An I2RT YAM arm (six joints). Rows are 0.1 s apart.
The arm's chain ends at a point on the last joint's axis. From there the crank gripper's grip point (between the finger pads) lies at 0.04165 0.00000 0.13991 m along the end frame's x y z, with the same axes.
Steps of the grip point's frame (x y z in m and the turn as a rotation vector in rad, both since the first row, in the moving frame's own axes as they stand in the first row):
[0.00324, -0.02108, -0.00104, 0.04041, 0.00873, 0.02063]
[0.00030, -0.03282, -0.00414, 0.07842, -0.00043, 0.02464]
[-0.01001, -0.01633, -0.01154, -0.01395, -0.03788, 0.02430]
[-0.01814, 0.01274, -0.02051, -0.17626, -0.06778, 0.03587]
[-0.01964, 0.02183, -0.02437, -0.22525, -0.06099, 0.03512]
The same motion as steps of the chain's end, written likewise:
[0.00197, -0.01631, -0.00057, 0.04041, 0.00873, 0.02063]
[0.00024, -0.02288, -0.00377, 0.07842, -0.00043, 0.02464]
[-0.00465, -0.01924, -0.01300, -0.01395, -0.03788, 0.02430]
[-0.00815, -0.01333, -0.02070, -0.17626, -0.06778, 0.03587]
[-0.01053, -0.01098, -0.02293, -0.22525, -0.06099, 0.03512]

